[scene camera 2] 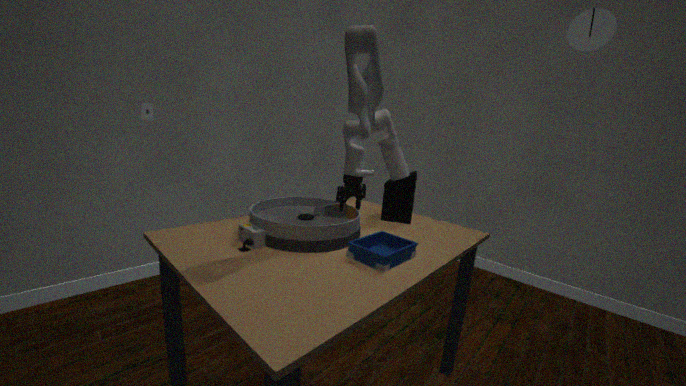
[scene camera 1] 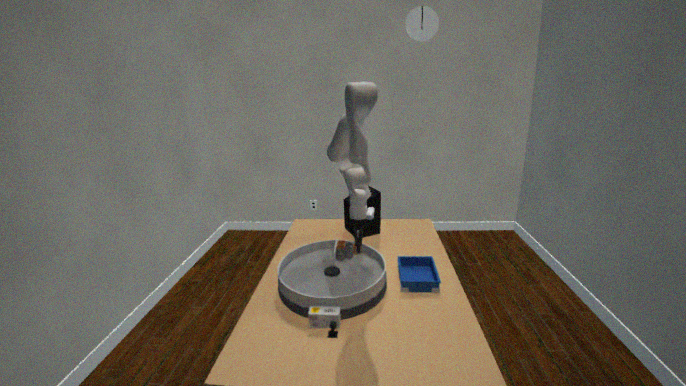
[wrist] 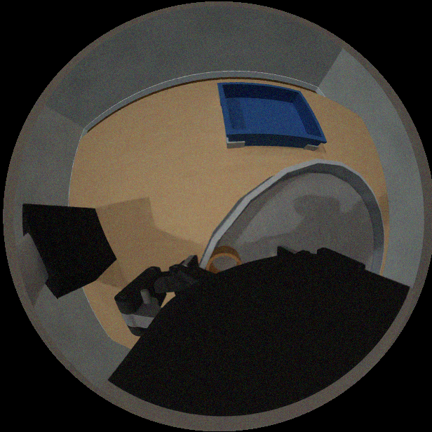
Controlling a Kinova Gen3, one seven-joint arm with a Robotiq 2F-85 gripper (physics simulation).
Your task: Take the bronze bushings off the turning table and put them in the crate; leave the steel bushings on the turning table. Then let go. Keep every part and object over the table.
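Places are measured from the arm's base along level axes (x back, y right, z up), in metres.
Pixels of known places: gripper, fingertip midpoint: [scene camera 2: 350, 210] [scene camera 1: 359, 247]; arm's base, origin of the base link: [scene camera 2: 400, 178].
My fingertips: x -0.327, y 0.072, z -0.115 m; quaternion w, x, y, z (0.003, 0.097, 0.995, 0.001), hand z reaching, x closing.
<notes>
Ahead of a thing's pixels: the offset from my fingertips to its top centre. "*": to the spot under its first point.
The grey turning table [scene camera 1: 332, 300] [scene camera 2: 305, 233] [wrist: 330, 165] has a raised rim. A bronze bushing @(dx +0.017, dy +0.005, dz +0.004 m) [scene camera 2: 352, 213] [wrist: 227, 251] stands inside near the rim, below my gripper. Another bronze bushing @(dx +0.055, dy +0.070, dz +0.004 m) [scene camera 1: 341, 243] shows in scene camera 1, left of the gripper. Grey steel bushings @(dx -0.020, dy +0.084, dz +0.004 m) [scene camera 1: 344, 253] stand close by; their number is unclear. My gripper [scene camera 1: 358, 251] [scene camera 2: 350, 207] is open and empty, pointing down, with its fingertips low over the far part of the turning table. The wrist view hides its fingertips and the steel bushings. The blue crate @(dx -0.142, dy -0.216, dz -0.037 m) [scene camera 1: 421, 287] [scene camera 2: 369, 254] [wrist: 272, 138] shows no parts inside.
The black arm base [scene camera 1: 373, 220] [scene camera 2: 399, 200] [wrist: 67, 245] stands behind the turning table. A grey box with a yellow label @(* dx -0.374, dy +0.166, dz -0.048 m) [scene camera 1: 325, 319] [scene camera 2: 254, 237] sits at its front, beside a small black object @(* dx -0.405, dy +0.147, dz -0.075 m) [scene camera 1: 332, 332] [scene camera 2: 245, 246]. A thin upright plate @(* dx -0.006, dy +0.102, dz +0.003 m) [scene camera 1: 335, 249] stands beside the bushings.
</notes>
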